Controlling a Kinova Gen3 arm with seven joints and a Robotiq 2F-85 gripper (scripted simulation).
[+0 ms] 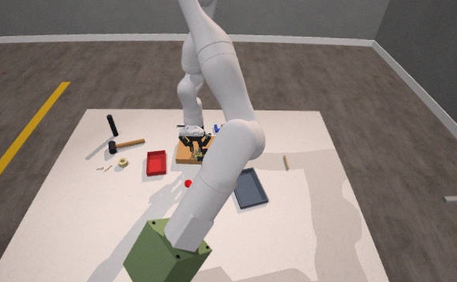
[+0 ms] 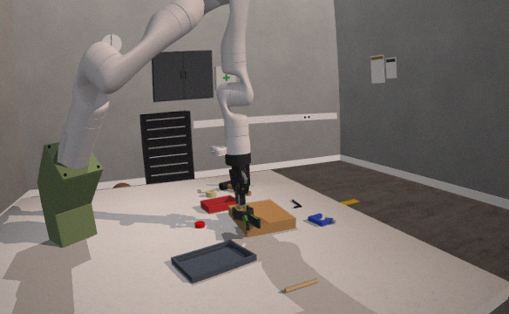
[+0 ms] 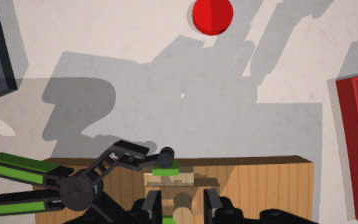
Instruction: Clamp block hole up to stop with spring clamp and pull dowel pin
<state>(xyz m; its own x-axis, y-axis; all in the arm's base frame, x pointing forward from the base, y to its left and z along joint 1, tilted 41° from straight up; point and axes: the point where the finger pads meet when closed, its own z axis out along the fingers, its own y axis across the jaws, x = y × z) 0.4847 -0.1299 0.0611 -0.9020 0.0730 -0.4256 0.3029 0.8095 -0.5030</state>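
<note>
The dowel pin is 20 mm below my hand. Also, from my hand: wooden bench board: 50 mm ahead, 30 mm to the right, 60 mm below; then red disc: 110 mm behind, 70 mm to the left, 70 mm below; then red tray: 30 mm ahead, 170 mm to the left, 70 mm below.
</note>
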